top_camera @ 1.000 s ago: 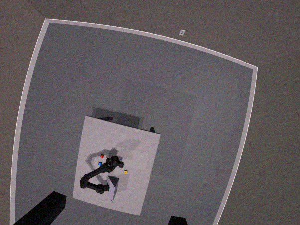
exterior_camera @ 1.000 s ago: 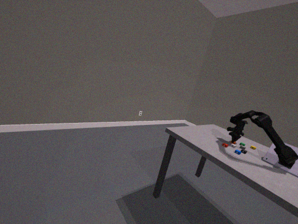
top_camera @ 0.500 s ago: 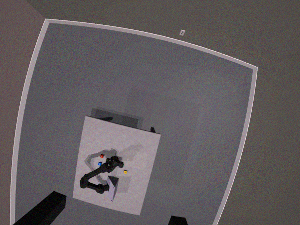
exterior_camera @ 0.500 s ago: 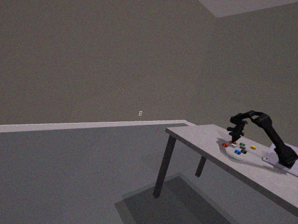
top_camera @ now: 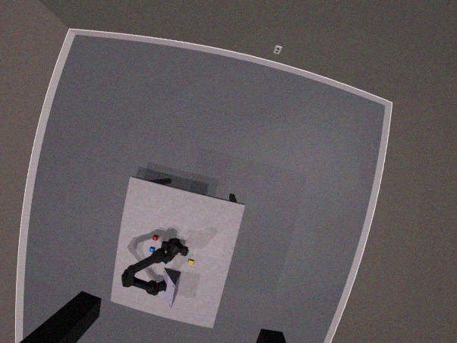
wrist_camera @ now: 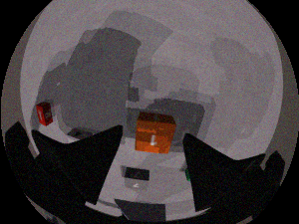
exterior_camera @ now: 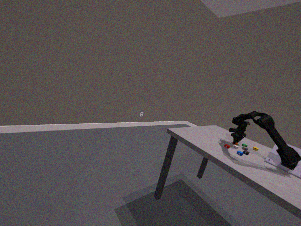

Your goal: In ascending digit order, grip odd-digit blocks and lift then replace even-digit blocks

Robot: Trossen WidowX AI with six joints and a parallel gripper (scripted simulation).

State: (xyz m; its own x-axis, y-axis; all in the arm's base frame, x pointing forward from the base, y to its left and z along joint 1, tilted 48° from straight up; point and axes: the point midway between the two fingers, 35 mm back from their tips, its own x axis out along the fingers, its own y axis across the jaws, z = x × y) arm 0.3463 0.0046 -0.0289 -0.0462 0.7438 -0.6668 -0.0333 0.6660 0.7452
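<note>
My gripper tip is right at the orange block. Round my gripper tip: yellow block 130 mm to the right, 120 mm behind; then dark block 120 mm behind, 100 mm to the left; then green block 80 mm to the right, 50 mm behind.
</note>
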